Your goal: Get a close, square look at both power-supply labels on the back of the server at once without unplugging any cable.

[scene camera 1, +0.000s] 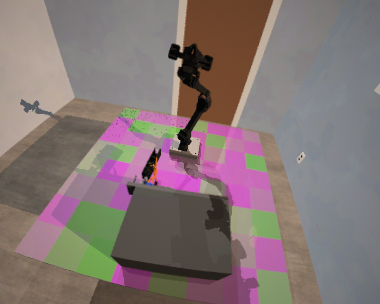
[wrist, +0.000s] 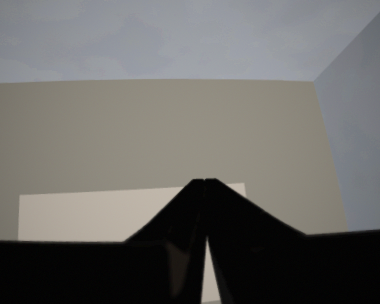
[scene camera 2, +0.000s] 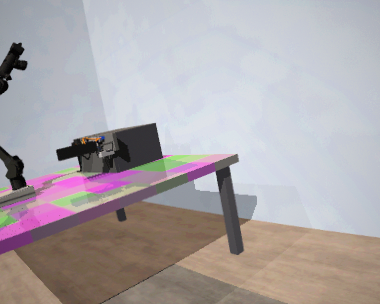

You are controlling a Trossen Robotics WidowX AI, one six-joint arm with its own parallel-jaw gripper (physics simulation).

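Places are measured from the arm's base along level axes (x ahead, y left, z up), in millimetres.
Where they show: gripper, fingertip midpoint: [scene camera 1: 194, 44] [wrist: 204, 191] [scene camera 2: 21, 43]; arm's base at its link origin: [scene camera 1: 183, 147] [scene camera 2: 19, 188].
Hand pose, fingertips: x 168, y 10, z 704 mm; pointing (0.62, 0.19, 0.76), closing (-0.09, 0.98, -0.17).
Things, the pixels of their centre, and the offset from my fingertips. "*": a spot on its surface instead.
- black jointed piece at a spot on its surface: [scene camera 2: 72, 152] * dy -158, dx +92, dz -590 mm
- small blue part at a spot on its surface: [scene camera 2: 102, 137] * dy -115, dx +284, dz -557 mm
The server [scene camera 1: 175, 232] [scene camera 2: 137, 150] is a dark grey box on the table. Its back side faces the arm's base. A black jointed piece [scene camera 1: 149, 164] [scene camera 2: 72, 152] sticks out from one end of that back, with orange cables [scene camera 1: 155, 171] [scene camera 2: 90, 140] and a small blue part [scene camera 2: 102, 137] beside it. The power-supply labels cannot be made out in any view. My gripper [scene camera 1: 193, 47] [wrist: 204, 191] is shut and empty, raised high above the arm's base and away from the server. In the wrist view its fingertips meet in front of a wall and a pale panel.
The arm's pale base plate [scene camera 1: 176, 150] [scene camera 2: 27, 194] stands on the table [scene camera 1: 262, 245] [scene camera 2: 200, 172], which has pink and green squares. A brown door [scene camera 1: 225, 50] is behind the arm. A wall outlet [scene camera 1: 301, 157] is on the right wall. The wrist view shows the pale panel [wrist: 75, 215].
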